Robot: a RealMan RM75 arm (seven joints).
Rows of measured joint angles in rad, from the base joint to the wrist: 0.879, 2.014, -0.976, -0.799, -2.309, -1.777, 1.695; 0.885, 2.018, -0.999, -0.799, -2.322, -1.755, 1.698; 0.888, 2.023, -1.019, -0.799, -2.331, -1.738, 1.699; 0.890, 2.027, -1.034, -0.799, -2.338, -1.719, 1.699; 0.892, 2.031, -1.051, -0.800, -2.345, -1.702, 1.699; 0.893, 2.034, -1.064, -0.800, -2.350, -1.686, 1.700; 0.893, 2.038, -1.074, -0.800, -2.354, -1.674, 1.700; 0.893, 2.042, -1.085, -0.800, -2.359, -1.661, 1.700; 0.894, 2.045, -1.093, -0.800, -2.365, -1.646, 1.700; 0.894, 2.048, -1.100, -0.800, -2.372, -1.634, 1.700; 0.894, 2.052, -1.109, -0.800, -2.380, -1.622, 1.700; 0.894, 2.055, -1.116, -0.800, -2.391, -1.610, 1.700
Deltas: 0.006, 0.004, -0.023, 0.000, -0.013, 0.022, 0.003; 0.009, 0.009, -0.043, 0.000, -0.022, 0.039, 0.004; 0.011, 0.013, -0.058, 0.000, -0.029, 0.058, 0.004; 0.013, 0.017, -0.075, -0.001, -0.036, 0.075, 0.004; 0.014, 0.020, -0.088, -0.001, -0.041, 0.091, 0.005; 0.014, 0.024, -0.098, -0.001, -0.045, 0.103, 0.005; 0.014, 0.028, -0.109, -0.001, -0.050, 0.116, 0.005; 0.015, 0.031, -0.117, -0.001, -0.056, 0.131, 0.005; 0.015, 0.034, -0.124, -0.001, -0.063, 0.143, 0.005; 0.015, 0.038, -0.133, -0.001, -0.071, 0.155, 0.005; 0.015, 0.041, -0.140, -0.001, -0.082, 0.167, 0.005
